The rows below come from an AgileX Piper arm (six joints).
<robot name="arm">
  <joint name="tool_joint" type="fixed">
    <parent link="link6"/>
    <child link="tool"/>
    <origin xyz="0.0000 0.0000 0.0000" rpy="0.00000 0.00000 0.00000"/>
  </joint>
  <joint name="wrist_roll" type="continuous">
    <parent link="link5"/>
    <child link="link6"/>
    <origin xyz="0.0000 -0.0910 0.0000" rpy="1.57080 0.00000 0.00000"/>
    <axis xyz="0 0 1"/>
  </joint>
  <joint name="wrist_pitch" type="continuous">
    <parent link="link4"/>
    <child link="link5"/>
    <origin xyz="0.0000 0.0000 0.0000" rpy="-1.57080 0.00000 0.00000"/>
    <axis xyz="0 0 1"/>
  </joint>
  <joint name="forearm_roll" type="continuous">
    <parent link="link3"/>
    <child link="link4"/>
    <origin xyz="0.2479 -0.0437 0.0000" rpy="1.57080 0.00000 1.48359"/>
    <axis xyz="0 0 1"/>
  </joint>
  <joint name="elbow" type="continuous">
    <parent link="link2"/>
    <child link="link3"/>
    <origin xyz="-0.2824 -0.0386 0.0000" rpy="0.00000 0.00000 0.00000"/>
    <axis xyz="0 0 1"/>
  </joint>
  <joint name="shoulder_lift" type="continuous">
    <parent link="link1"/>
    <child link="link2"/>
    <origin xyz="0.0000 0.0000 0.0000" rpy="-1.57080 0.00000 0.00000"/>
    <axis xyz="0 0 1"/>
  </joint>
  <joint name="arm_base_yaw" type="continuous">
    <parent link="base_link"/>
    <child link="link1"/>
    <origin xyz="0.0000 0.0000 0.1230" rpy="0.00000 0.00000 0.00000"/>
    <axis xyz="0 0 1"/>
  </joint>
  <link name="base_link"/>
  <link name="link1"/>
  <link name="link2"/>
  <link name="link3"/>
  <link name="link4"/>
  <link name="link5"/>
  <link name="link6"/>
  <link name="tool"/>
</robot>
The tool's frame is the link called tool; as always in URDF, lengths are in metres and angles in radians. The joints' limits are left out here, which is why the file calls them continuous.
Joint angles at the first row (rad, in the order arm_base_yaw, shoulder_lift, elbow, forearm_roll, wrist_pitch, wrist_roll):
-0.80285 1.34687 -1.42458 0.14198 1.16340 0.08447
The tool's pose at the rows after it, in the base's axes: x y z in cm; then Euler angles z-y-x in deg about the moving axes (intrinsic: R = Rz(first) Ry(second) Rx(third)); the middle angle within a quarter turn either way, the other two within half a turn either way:
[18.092 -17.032 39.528 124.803 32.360 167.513]
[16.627 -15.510 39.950 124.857 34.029 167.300]
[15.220 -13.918 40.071 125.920 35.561 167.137]
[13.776 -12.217 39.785 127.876 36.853 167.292]
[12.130 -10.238 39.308 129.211 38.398 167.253]
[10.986 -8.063 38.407 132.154 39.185 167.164]
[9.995 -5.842 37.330 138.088 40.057 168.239]
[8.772 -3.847 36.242 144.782 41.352 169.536]
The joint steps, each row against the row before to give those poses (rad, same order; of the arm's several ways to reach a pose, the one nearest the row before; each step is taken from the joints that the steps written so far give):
0.00002 -0.06992 0.05742 -0.00001 -0.00001 -0.00443
0.00000 -0.07609 0.04731 0.00043 0.00000 -0.00355
-0.00006 -0.07699 0.05318 0.01150 0.00002 -0.02216
0.00007 -0.08235 0.06517 0.01713 0.00043 -0.03603
0.00717 -0.09771 0.07374 0.00943 0.00001 -0.01829
0.05217 -0.09072 0.07620 0.00002 0.00076 -0.00004
0.09633 -0.08749 0.07361 -0.01643 -0.00002 -0.00001
0.10807 -0.09003 0.06887 -0.01981 0.00002 -0.00007

